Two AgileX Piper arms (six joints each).
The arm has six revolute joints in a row. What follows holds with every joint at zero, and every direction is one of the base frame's.
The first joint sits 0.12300 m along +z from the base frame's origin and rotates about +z.
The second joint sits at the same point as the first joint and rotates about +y.
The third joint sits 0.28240 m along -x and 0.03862 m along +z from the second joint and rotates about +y.
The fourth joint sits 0.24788 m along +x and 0.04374 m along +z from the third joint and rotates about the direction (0.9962, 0, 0.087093).
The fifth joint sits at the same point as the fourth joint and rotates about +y.
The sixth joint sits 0.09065 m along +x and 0.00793 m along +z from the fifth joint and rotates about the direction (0.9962, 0, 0.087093).
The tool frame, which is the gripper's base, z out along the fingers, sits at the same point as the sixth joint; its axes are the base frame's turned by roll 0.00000, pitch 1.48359 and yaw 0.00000 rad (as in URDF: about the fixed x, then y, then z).
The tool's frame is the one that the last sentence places.
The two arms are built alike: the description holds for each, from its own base.
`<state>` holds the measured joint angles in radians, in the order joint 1, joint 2, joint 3, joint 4, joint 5, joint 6, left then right.
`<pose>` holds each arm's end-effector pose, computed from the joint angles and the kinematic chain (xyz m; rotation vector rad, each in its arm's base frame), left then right.
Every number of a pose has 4 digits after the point. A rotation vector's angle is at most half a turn.
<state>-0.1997 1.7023 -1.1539 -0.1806 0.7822 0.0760 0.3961 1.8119 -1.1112 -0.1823 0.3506 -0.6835</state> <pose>0.3304 -0.0786 0.2208 0.2368 2.8053 -0.2375 0.3480 0.1394 0.1873 -1.4710 2.0795 -0.2603</pose>
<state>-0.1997 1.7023 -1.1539 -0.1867 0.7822 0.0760 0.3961 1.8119 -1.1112 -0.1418 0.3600 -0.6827</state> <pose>0.3303 -0.0790 0.2208 0.2317 2.8056 -0.2446 0.3468 0.1401 0.1866 -1.4386 2.1115 -0.2269</pose>
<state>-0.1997 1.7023 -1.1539 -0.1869 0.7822 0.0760 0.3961 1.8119 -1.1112 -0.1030 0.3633 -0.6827</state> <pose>0.3303 -0.0790 0.2208 0.2315 2.8056 -0.2448 0.3460 0.1411 0.1864 -1.4053 2.1358 -0.1952</pose>
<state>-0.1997 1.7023 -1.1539 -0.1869 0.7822 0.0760 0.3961 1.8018 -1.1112 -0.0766 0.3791 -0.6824</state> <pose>0.3303 -0.0790 0.2208 0.2315 2.8056 -0.2448 0.3440 0.1411 0.1893 -1.3832 2.1555 -0.1739</pose>
